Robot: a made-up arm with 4 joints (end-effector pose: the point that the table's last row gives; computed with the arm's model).
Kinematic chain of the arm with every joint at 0, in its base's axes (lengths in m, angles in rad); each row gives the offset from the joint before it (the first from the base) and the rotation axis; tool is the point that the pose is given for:
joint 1: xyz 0 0 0.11 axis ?
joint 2: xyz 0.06 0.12 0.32 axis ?
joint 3: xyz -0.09 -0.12 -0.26 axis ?
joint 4: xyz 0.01 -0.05 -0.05 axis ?
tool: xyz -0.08 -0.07 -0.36
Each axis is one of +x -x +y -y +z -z.
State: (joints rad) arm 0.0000 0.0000 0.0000 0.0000
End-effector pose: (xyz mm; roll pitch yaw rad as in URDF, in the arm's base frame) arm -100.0 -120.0 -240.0 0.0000 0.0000 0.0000
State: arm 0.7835 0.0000 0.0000 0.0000
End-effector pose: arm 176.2 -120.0 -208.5 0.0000 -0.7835 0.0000
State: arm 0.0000 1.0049 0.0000 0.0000
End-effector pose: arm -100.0 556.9 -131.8 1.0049 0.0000 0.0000
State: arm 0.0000 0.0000 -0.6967 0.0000
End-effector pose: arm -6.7 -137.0 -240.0 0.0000 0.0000 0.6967
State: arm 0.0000 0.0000 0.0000 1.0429
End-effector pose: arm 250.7 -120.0 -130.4 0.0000 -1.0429 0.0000
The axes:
joint 1: -y
joint 2: +x
joint 3: -z
joint 4: -y

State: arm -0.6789 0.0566 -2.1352 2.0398
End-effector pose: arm -24.4 386.5 278.9 2.5037 -0.5521 -0.5318
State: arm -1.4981 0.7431 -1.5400 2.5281
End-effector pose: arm 388.2 278.7 39.4 1.6252 -0.0157 -1.7017
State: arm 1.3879 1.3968 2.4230 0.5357
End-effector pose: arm -130.8 751.1 -72.3 0.8339 0.8064 -1.0512
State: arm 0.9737 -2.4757 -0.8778 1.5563
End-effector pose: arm -309.6 -192.6 680.8 -1.8730 0.4537 0.7443
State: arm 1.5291 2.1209 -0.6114 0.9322
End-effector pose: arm -554.1 660.6 378.0 -2.4710 -0.5033 -1.4007
